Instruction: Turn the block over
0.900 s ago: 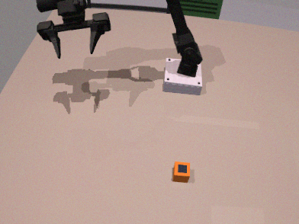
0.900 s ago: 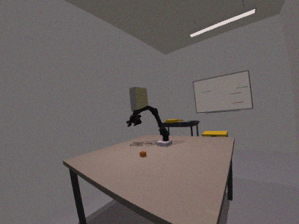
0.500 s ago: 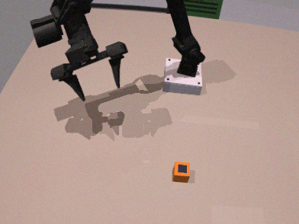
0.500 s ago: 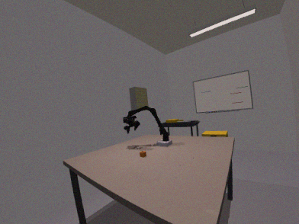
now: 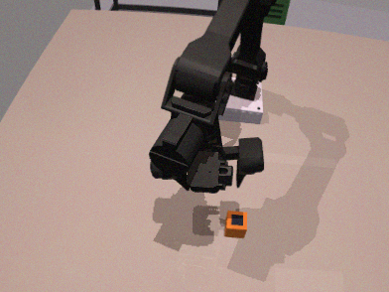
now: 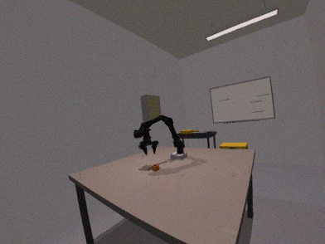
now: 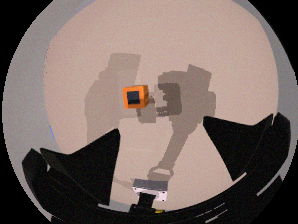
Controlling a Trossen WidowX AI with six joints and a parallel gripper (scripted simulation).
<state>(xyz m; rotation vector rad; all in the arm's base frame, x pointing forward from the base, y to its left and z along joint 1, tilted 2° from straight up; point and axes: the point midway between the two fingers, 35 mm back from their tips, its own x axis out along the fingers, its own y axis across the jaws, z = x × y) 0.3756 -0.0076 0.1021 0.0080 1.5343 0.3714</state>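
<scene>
The block lies 10 mm ahead of my gripper tip, 60 mm to the left of it and 90 mm below it.
</scene>
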